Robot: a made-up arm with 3 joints. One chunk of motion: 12 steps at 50 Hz.
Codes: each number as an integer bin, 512 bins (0 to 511) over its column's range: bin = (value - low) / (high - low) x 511, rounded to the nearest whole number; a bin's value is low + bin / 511 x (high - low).
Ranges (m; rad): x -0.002..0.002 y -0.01..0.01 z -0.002..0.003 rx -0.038..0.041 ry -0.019..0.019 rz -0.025..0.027
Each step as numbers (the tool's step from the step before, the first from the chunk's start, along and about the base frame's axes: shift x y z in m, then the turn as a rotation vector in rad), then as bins.
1 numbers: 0.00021 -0.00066 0.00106 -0.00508 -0.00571 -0.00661
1 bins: 282 239 313 213 179 181
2 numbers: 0.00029 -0.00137 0.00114 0.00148 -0.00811 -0.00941
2 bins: 293 220 321 255 146 153
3 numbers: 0.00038 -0.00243 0.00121 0.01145 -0.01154 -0.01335
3 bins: 304 193 328 320 100 114
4 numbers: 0.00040 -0.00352 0.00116 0.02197 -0.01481 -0.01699
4 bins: 307 166 323 388 56 79
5 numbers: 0.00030 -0.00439 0.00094 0.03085 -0.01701 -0.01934
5 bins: 294 143 300 445 27 56
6 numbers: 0.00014 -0.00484 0.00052 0.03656 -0.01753 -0.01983
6 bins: 273 132 258 482 20 51
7 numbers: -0.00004 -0.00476 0.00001 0.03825 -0.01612 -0.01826
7 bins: 250 134 205 493 39 66
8 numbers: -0.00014 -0.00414 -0.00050 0.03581 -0.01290 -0.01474
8 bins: 238 150 153 477 82 101
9 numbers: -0.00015 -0.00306 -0.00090 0.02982 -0.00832 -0.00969
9 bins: 236 177 112 439 144 150
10 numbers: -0.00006 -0.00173 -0.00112 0.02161 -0.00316 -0.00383
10 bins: 248 211 90 386 213 208
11 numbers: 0.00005 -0.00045 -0.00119 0.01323 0.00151 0.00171
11 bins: 262 244 83 331 276 262
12 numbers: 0.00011 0.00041 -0.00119 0.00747 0.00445 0.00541
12 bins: 270 266 83 294 315 299
